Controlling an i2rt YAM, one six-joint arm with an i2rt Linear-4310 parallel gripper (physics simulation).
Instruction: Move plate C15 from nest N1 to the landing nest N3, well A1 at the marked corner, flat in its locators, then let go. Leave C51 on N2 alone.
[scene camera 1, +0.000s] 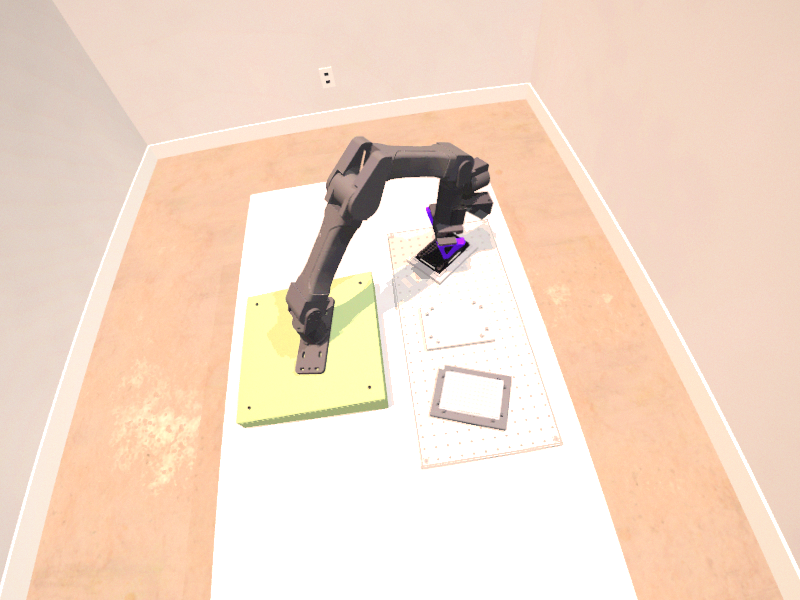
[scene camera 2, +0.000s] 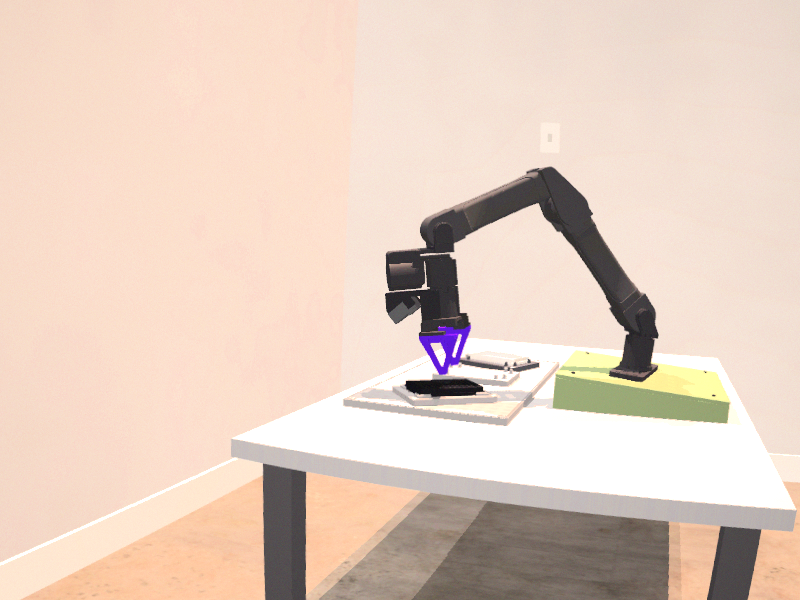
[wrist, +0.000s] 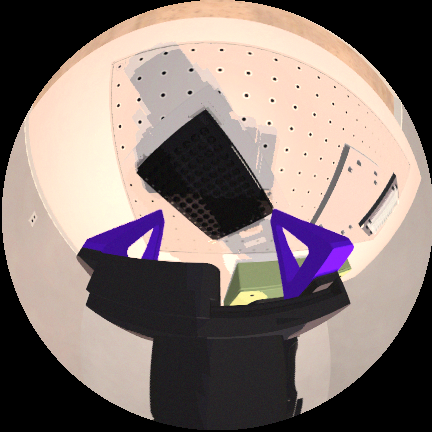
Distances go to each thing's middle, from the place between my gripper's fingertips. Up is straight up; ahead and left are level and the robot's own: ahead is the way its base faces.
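I see the black perforated block (scene camera 2: 441, 387), and my hand is 3 cm above it and 1 cm to the right of it.
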